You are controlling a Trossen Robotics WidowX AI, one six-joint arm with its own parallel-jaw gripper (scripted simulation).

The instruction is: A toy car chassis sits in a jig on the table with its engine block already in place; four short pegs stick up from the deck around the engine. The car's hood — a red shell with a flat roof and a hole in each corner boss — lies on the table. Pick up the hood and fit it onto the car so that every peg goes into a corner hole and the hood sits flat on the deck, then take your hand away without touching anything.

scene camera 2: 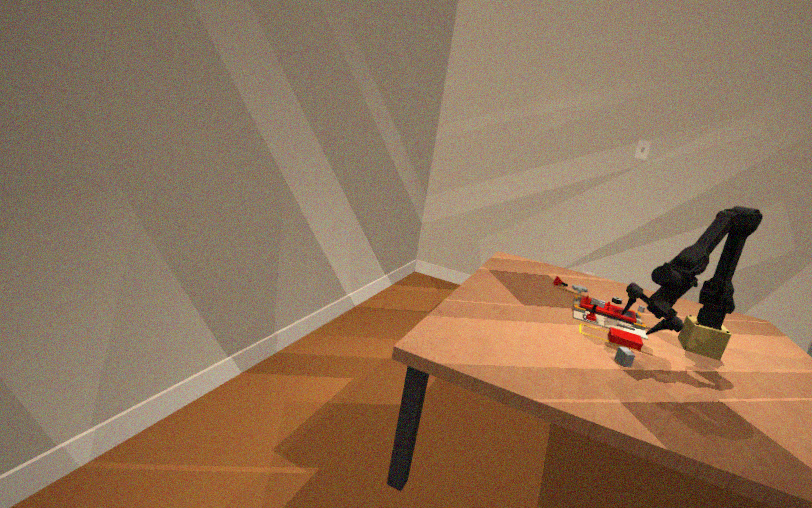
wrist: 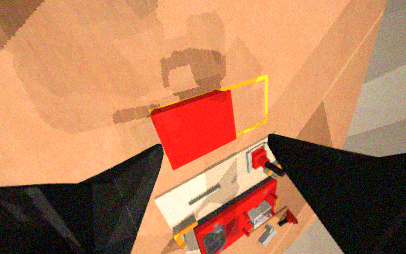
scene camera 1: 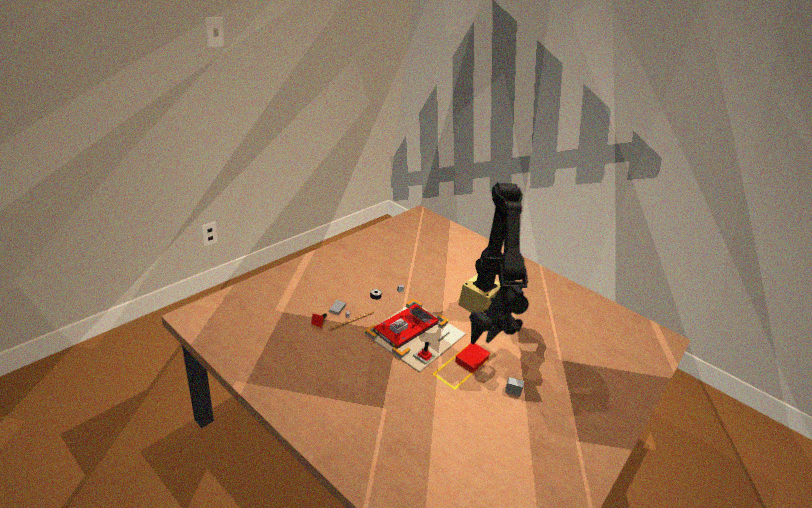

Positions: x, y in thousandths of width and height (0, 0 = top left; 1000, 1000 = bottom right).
Labels:
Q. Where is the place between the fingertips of the gripper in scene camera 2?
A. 780, 639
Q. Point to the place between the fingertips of the gripper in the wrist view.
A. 531, 565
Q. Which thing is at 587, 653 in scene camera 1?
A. The gripper.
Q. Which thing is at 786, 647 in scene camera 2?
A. A jig.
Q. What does the gripper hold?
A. Nothing.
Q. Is the gripper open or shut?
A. Open.

